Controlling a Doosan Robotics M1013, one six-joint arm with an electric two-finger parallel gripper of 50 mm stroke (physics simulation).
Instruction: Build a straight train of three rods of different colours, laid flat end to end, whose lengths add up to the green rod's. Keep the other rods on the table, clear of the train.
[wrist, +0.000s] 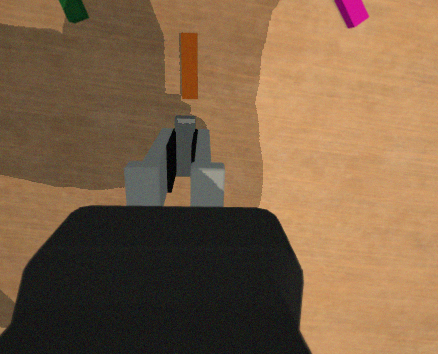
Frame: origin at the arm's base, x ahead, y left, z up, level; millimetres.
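Seen in the pictures: gripper, fingertip midpoint: (185, 148).
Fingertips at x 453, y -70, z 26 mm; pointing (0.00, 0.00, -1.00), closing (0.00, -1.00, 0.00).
Note:
A point is followed by its place in that frame.
My gripper (185, 148) {z 26, x 453, y -70 mm} is shut on a grey rod (185, 135) {z 34, x 462, y -70 mm}, which points away from me between the black finger pads. An orange rod (189, 66) {z -25, x 494, y -70 mm} lies flat on the table straight ahead of the grey rod. The two are roughly in line, with a gap between their near ends. The grey rod's height above the table is hard to tell. Part of a dark green rod (75, 11) {z -25, x 522, y -2 mm} shows at the top left edge, and part of a magenta rod (352, 13) {z -25, x 528, y -170 mm} at the top right edge. Both are tilted relative to the orange rod and cut off by the frame.
The wooden table (345, 150) {z -35, x 438, y -186 mm} runs under everything. Dark shadows of the arm fall over its left and middle parts. The black gripper body hides the bottom middle of the view.

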